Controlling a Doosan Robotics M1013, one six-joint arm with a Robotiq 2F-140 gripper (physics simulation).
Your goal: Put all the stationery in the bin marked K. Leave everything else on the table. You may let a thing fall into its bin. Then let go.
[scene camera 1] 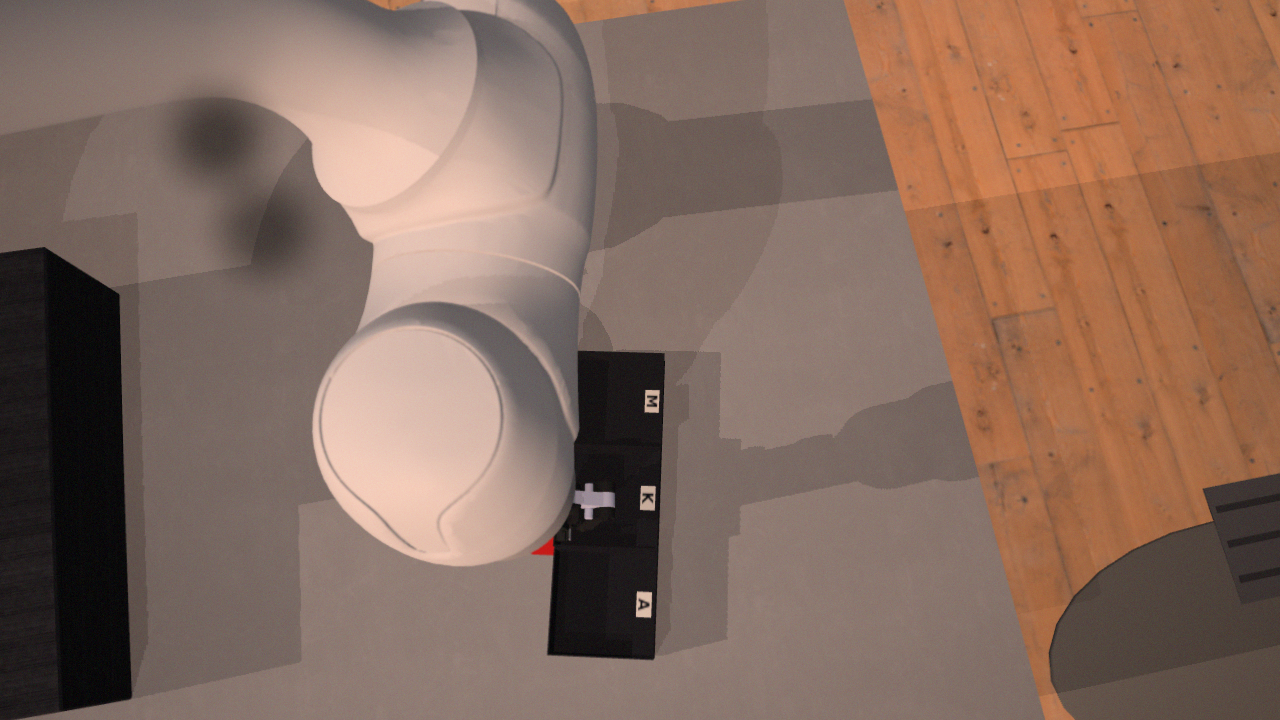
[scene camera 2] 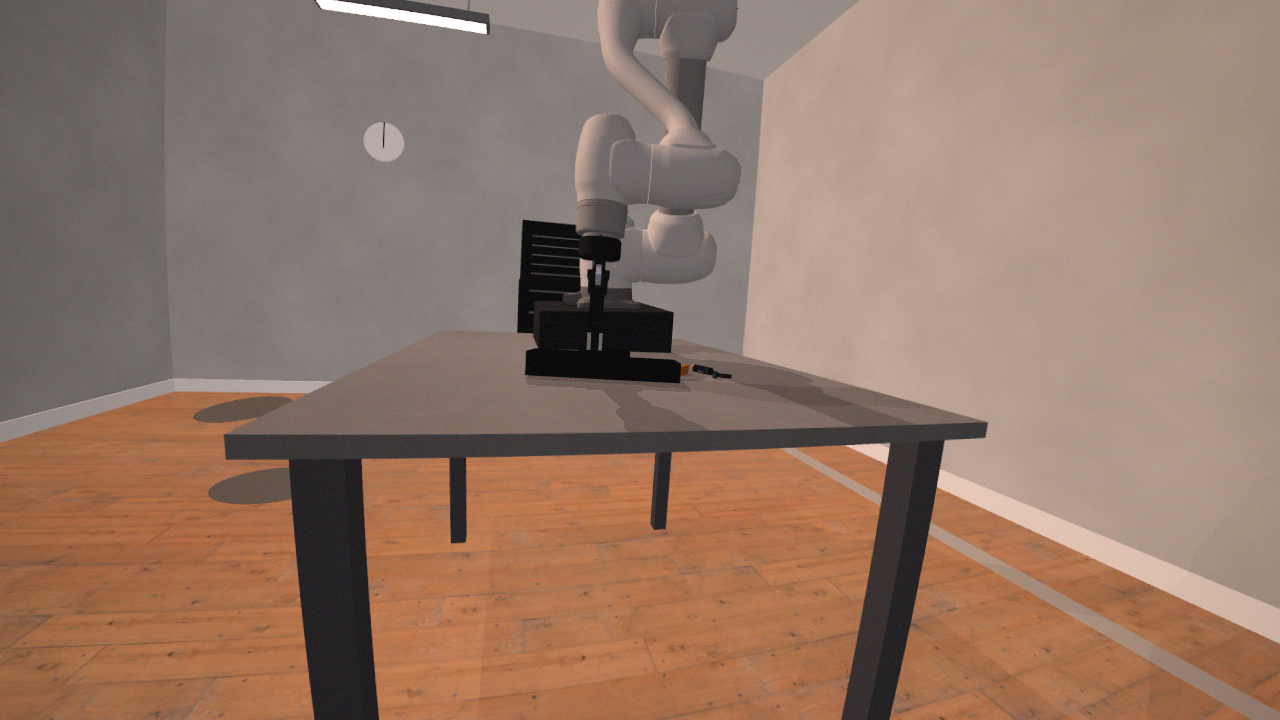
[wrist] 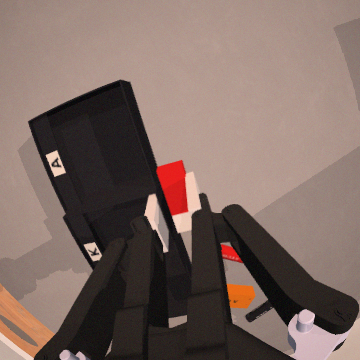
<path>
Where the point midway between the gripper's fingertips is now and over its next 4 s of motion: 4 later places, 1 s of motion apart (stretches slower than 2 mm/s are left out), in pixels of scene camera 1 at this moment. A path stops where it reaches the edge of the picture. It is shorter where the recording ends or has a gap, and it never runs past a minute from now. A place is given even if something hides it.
The gripper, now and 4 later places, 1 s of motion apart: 548,523; 547,524; 544,521; 529,505; 529,508
</path>
